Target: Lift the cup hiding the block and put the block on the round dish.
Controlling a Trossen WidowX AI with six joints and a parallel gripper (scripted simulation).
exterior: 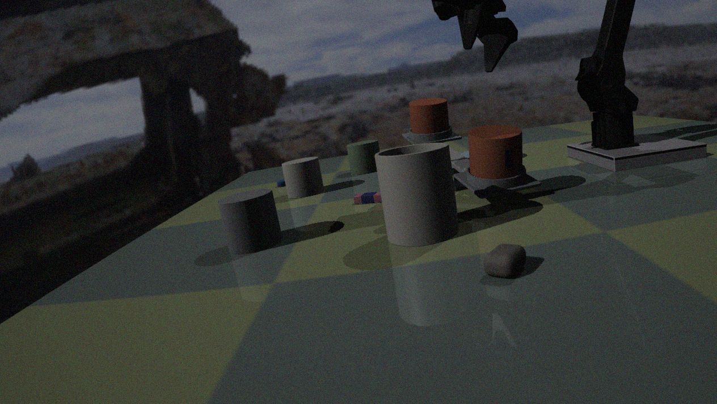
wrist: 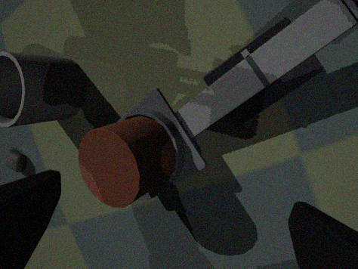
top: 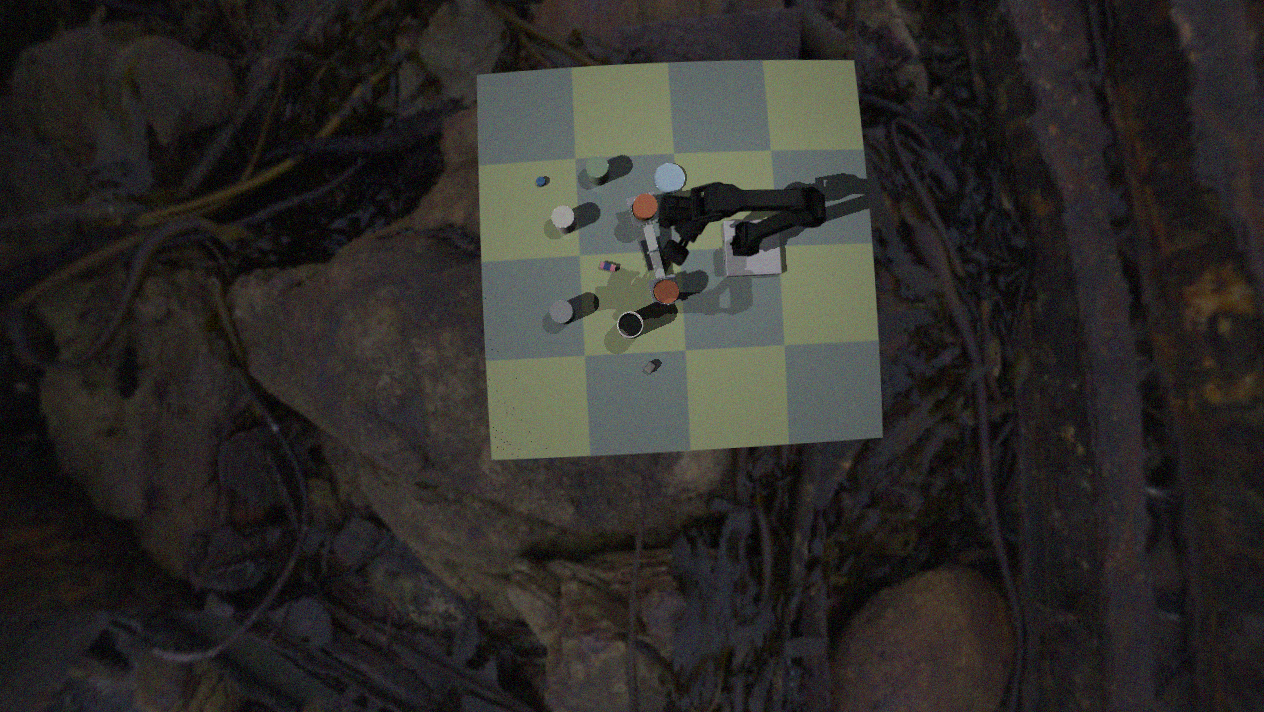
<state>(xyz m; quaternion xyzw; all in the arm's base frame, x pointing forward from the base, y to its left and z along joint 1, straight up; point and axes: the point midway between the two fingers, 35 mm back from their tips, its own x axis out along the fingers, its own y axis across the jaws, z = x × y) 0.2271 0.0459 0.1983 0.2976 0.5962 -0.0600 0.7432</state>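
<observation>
My gripper tip is 150 mm above the grey block, 100 mm to the right of it and 10 mm short of it. The rest, counted from my gripper tip: pale blue round dish (280 mm to the right, 190 mm below); small balance (150 mm below, 50 mm ahead, 30 mm to the right); pink-blue eraser (200 mm ahead, 180 mm below, 10 mm to the left).
</observation>
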